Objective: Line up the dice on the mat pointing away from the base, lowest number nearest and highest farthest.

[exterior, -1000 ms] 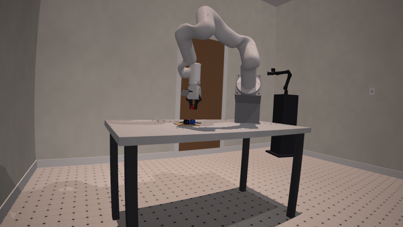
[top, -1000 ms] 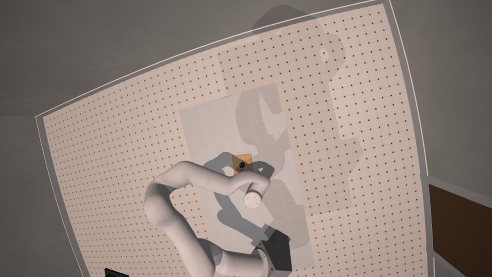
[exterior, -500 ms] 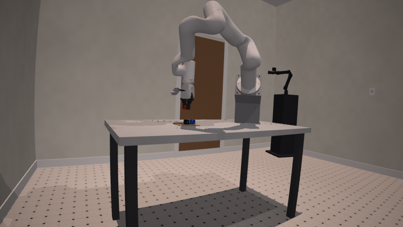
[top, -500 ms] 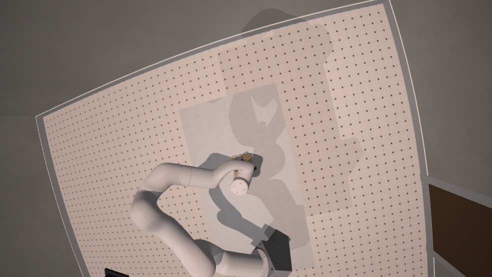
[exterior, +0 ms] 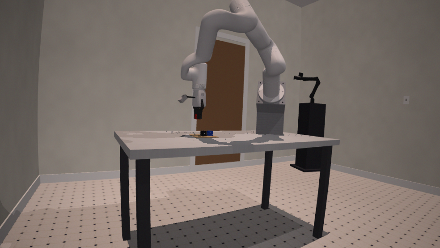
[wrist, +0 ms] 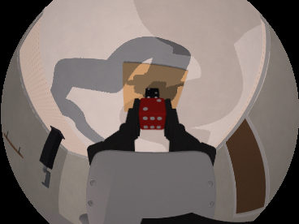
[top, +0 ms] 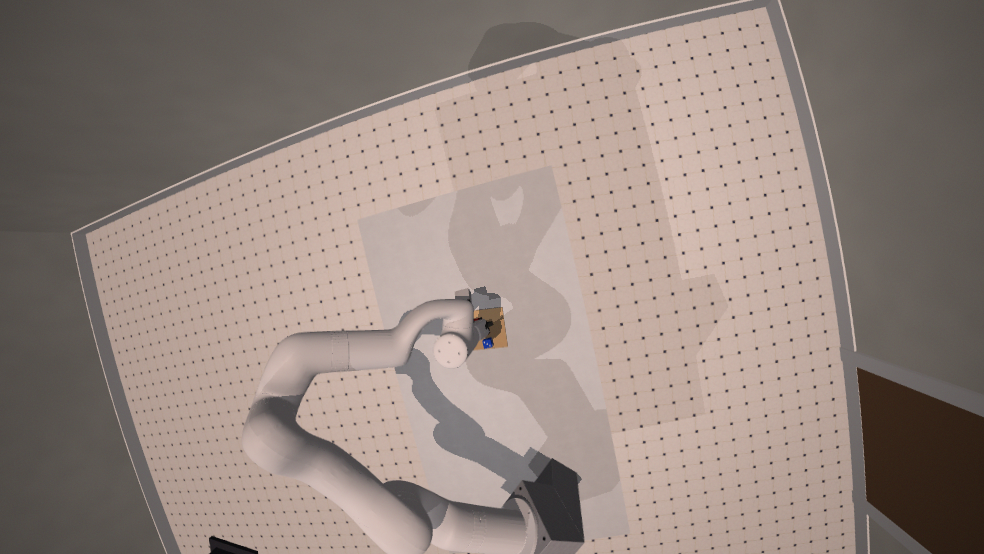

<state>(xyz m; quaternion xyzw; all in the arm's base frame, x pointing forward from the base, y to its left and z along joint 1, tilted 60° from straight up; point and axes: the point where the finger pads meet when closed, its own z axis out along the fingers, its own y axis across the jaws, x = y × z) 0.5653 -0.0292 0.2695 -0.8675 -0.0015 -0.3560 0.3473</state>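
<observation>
Now: hand 11 cm above the black die, 4 cm past it and 1 cm to the left of it. Round my hand: blue die 11 cm below, 8 cm behind, 3 cm to the right; tan mat 12 cm below, 4 cm behind, 1 cm to the right; red die 1 cm below.
</observation>
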